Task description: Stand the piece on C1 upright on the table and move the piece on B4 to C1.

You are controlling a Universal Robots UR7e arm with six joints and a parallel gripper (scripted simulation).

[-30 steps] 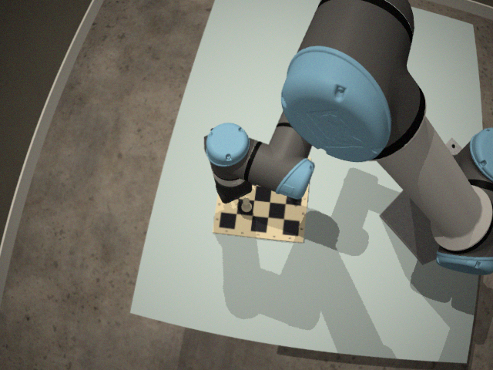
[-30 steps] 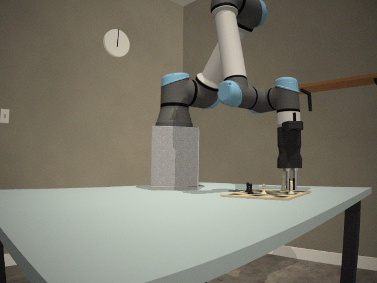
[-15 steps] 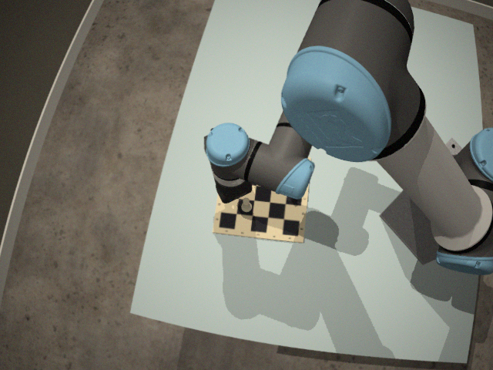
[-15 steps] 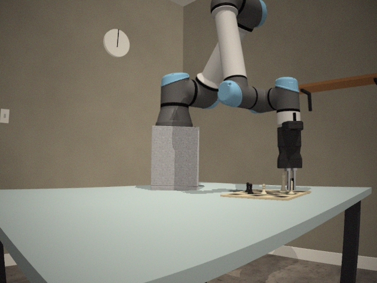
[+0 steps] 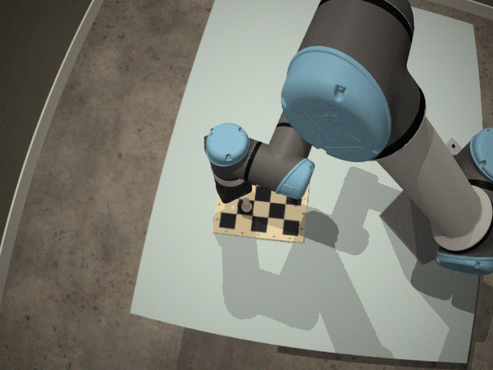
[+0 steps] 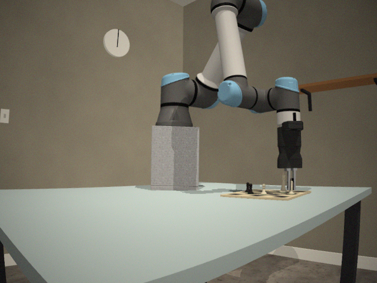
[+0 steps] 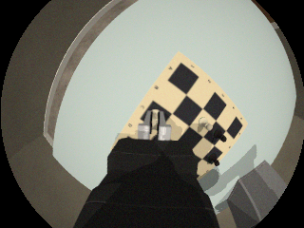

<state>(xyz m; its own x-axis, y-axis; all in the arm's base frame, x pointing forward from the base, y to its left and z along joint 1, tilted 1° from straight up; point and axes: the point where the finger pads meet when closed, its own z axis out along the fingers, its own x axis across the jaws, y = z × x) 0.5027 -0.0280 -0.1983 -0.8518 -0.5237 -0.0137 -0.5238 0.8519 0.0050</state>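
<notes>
My hand is 40 mm past the white king and 40 mm to the right of it. Also, from my hand: white pawn: 80 mm behind, 40 mm to the right, 20 mm below; chessboard: 80 mm behind, 30 mm below.
</notes>
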